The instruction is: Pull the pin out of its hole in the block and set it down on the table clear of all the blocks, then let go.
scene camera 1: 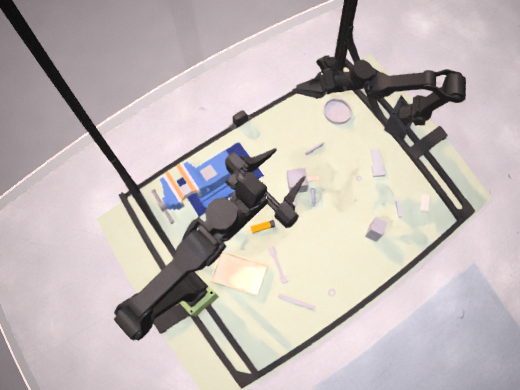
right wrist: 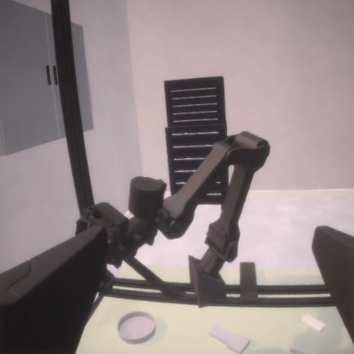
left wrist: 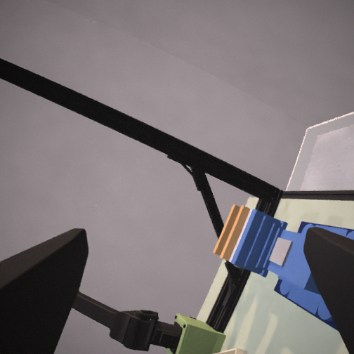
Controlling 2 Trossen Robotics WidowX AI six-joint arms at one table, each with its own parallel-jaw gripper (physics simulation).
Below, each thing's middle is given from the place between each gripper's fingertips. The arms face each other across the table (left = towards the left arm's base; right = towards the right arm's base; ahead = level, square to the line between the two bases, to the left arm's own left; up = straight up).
I see my left gripper 42 cm to the left of the shallow tray (scene camera 1: pixel 231 271), 30 cm above it and 24 cm short of it.
I see my right gripper 490 mm above the shallow tray, 200 mm to the left of it and 20 mm short of it.
